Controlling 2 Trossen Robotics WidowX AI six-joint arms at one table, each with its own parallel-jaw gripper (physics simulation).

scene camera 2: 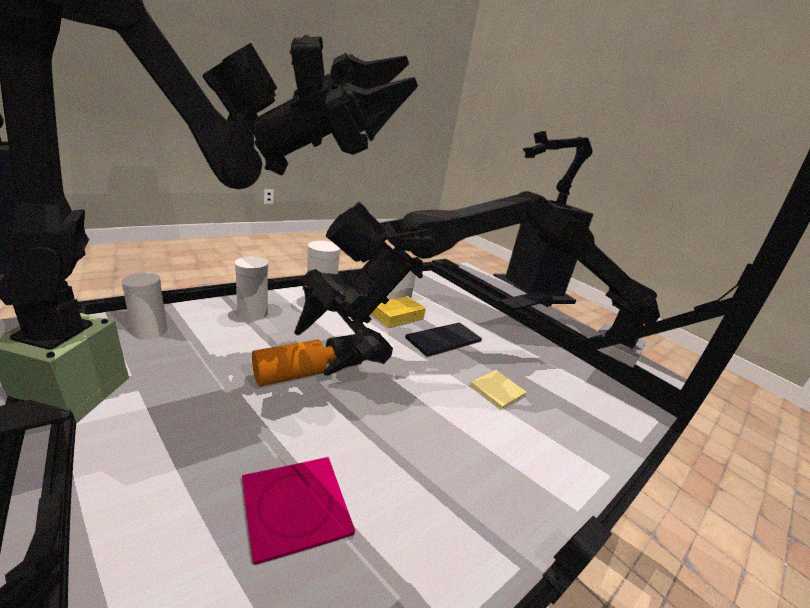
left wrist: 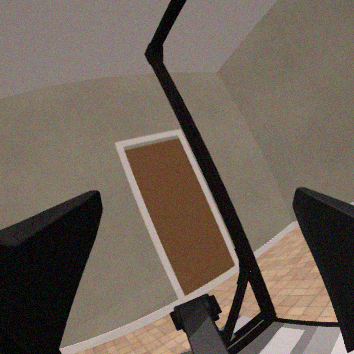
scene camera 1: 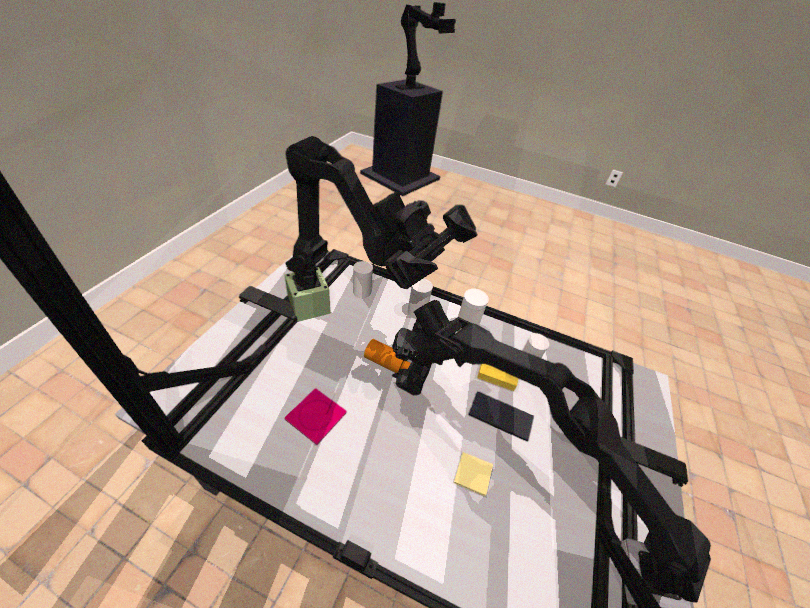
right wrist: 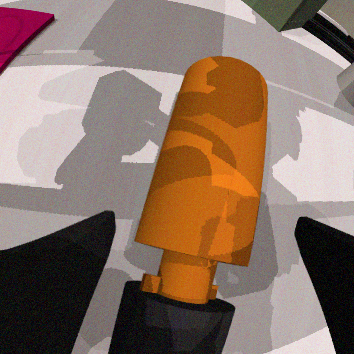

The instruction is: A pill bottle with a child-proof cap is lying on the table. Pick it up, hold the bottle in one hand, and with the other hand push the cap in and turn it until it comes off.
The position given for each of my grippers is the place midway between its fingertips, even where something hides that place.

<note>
My left gripper (scene camera 2: pixel 412 69) is open, holding nothing. A black tile (scene camera 1: pixel 505 417) rests on the table. Further things: my right gripper (scene camera 2: pixel 310 353), an orange pill bottle (scene camera 2: pixel 273 365) and a black cap (right wrist: pixel 141 315).
The orange pill bottle also shows in scene camera 1 (scene camera 1: pixel 380 353) and in the right wrist view (right wrist: pixel 201 207). The black tile is seen too in scene camera 2 (scene camera 2: pixel 437 340). My left gripper is seen too in the left wrist view (left wrist: pixel 200 199) and in scene camera 1 (scene camera 1: pixel 456 249). The left wrist view misses the black tile: it is out of frame. The right wrist view misses the black tile: it is out of frame.
</note>
